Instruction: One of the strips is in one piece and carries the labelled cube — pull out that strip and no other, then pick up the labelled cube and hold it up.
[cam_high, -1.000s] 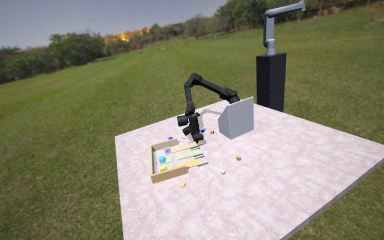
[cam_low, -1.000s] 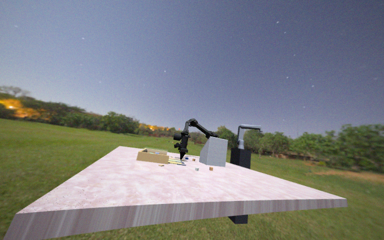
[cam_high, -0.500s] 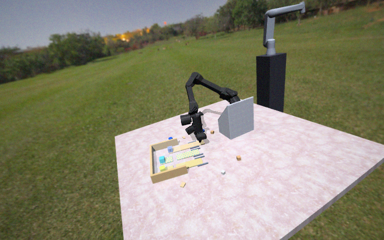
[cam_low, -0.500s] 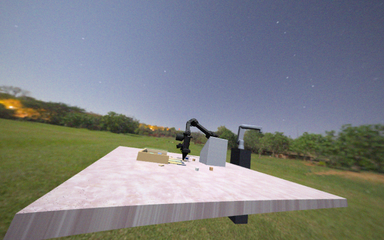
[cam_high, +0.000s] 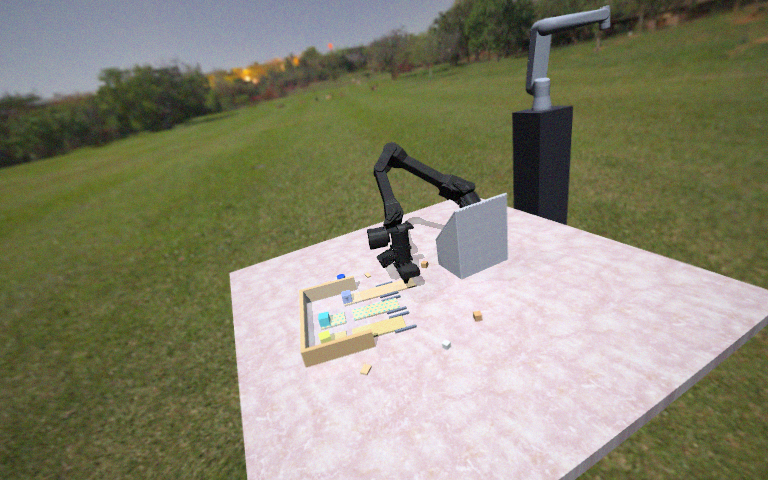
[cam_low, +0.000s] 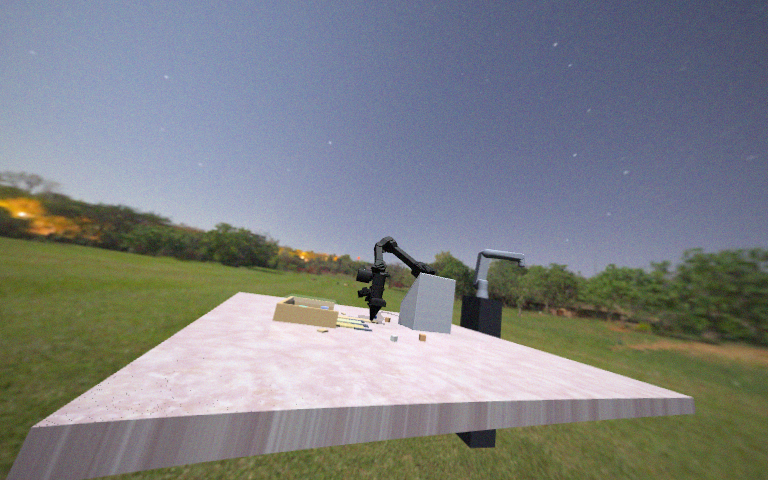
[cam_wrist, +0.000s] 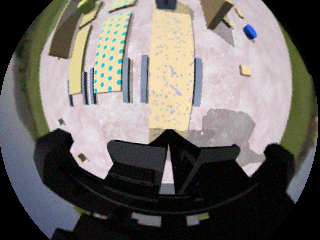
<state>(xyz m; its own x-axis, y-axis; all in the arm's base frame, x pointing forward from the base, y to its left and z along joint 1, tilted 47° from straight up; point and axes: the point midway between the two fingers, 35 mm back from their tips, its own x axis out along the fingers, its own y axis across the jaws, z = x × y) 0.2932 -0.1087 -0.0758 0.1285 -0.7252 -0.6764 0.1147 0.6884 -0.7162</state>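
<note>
The labelled cube is 21 cm ahead of my gripper tip, 2 cm above it and 1 cm to the right of it.
</note>
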